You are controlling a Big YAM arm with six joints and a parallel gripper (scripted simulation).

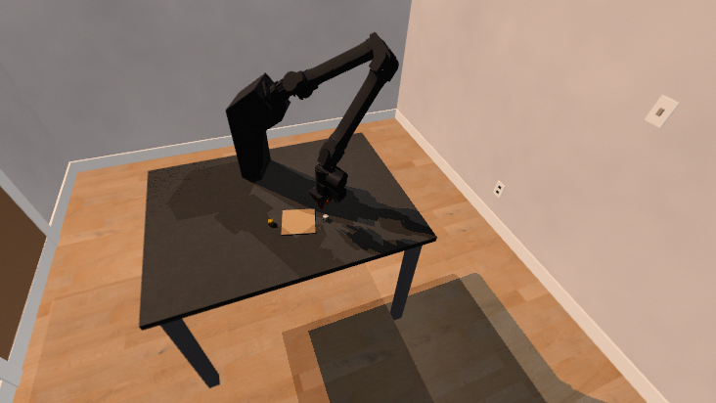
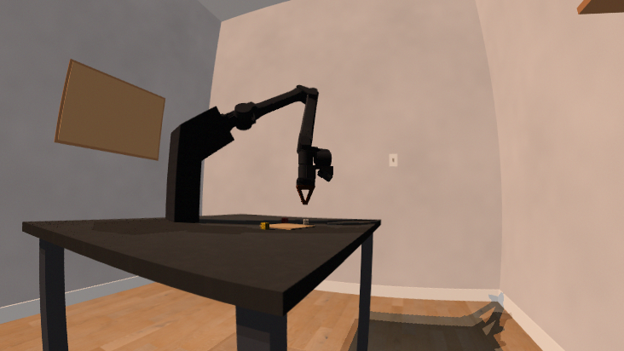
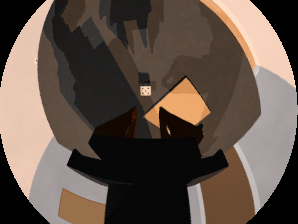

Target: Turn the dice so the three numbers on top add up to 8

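Now: the white die 80 mm below my hand and 10 mm to the left of it. From my hand the other things lie so: yellow die: 220 mm to the right, 80 mm below, 20 mm behind; then tan mat: 110 mm to the right, 80 mm below, 10 mm behind; then red die: 100 mm behind, 80 mm below, 10 mm to the left.
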